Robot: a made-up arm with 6 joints.
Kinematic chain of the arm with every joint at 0, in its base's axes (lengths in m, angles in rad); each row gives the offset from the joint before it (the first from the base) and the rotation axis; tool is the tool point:
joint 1: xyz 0 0 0.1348 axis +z
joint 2: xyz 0 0 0 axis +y
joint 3: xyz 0 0 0.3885 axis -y
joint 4: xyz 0 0 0 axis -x
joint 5: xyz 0.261 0 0 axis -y
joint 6: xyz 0 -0.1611 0 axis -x
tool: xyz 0 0 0
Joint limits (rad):
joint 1: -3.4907..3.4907
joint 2: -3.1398..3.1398
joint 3: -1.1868..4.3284
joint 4: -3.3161..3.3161
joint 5: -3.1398..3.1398
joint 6: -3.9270..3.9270
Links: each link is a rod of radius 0.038 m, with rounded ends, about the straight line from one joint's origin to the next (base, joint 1, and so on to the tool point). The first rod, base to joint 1, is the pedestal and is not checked.
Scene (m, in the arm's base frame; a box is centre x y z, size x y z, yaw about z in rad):
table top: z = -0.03
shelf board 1: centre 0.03 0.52 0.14 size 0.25 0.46 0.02 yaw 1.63
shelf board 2: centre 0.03 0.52 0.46 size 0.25 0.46 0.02 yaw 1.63
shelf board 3: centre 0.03 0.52 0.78 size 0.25 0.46 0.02 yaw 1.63
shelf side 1: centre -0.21 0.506 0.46 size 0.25 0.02 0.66 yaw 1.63
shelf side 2: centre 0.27 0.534 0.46 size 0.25 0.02 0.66 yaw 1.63
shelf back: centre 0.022 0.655 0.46 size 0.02 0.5 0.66 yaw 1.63
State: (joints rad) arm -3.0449 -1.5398 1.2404 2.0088 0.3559 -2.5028
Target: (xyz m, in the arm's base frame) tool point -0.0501 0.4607 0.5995
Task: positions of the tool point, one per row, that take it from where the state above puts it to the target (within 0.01 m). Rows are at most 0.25 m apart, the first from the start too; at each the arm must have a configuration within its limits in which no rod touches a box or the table.
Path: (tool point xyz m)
1: 0.6583 0.1363 0.2735
2: 0.5629 0.2435 0.4356
3: 0.4207 0.2958 0.5773
4: 0.2597 0.2799 0.6886
5: 0.1826 0.3689 0.6605
6: 0.0762 0.4322 0.6306
7: -0.0501 0.4607 0.5995

